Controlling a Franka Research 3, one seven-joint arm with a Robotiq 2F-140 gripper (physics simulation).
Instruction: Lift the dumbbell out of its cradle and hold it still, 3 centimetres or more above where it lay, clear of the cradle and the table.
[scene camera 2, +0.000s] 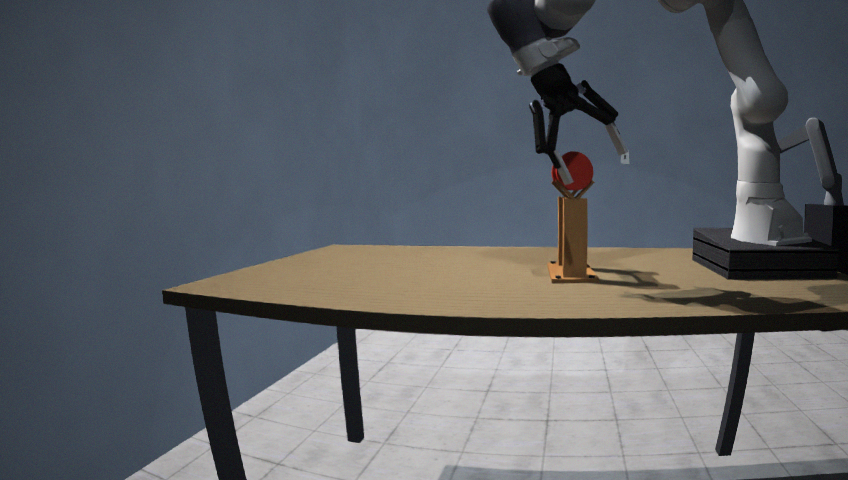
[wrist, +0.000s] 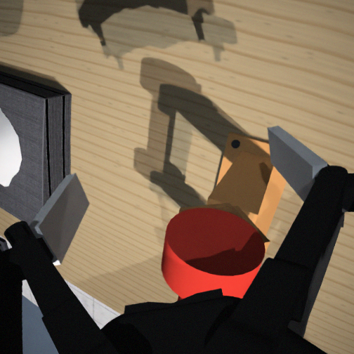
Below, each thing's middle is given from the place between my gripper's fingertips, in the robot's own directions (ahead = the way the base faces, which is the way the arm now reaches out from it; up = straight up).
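Labels:
Red dumbbell (scene camera 2: 580, 168): 150 mm to the right of my hand, 30 mm ahead of it. Orange cradle (scene camera 2: 572, 267): from my hand, 150 mm to the right, 30 mm ahead, 120 mm below.

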